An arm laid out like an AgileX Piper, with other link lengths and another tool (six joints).
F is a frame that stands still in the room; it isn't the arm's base.
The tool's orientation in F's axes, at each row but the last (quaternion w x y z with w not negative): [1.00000, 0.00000, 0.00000, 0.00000]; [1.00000, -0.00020, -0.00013, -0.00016]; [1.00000, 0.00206, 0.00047, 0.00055]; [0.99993, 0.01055, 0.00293, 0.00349]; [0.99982, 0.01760, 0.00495, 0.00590]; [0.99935, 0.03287, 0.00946, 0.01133]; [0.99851, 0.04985, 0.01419, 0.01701]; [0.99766, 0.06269, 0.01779, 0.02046]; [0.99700, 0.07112, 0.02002, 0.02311]
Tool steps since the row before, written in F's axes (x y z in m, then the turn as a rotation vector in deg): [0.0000, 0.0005, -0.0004, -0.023, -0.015, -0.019]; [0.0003, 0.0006, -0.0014, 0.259, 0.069, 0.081]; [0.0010, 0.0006, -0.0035, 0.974, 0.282, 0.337]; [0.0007, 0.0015, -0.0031, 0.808, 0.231, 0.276]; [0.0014, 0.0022, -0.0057, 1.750, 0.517, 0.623]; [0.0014, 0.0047, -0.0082, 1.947, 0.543, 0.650]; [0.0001, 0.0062, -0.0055, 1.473, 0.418, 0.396]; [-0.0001, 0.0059, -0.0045, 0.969, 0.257, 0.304]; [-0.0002, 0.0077, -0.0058, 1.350, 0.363, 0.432]
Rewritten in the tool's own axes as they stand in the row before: [0.0000, 0.0005, -0.0004, -0.023, -0.015, -0.019]; [0.0003, 0.0006, -0.0014, 0.259, 0.069, 0.081]; [0.0010, 0.0006, -0.0035, 0.974, 0.282, 0.337]; [0.0007, 0.0014, -0.0031, 0.808, 0.231, 0.276]; [0.0015, 0.0020, -0.0058, 1.750, 0.518, 0.622]; [0.0017, 0.0041, -0.0085, 1.947, 0.542, 0.651]; [0.0005, 0.0056, -0.0061, 1.476, 0.407, 0.397]; [0.0003, 0.0053, -0.0052, 0.969, 0.256, 0.306]; [0.0004, 0.0068, -0.0068, 1.349, 0.362, 0.434]
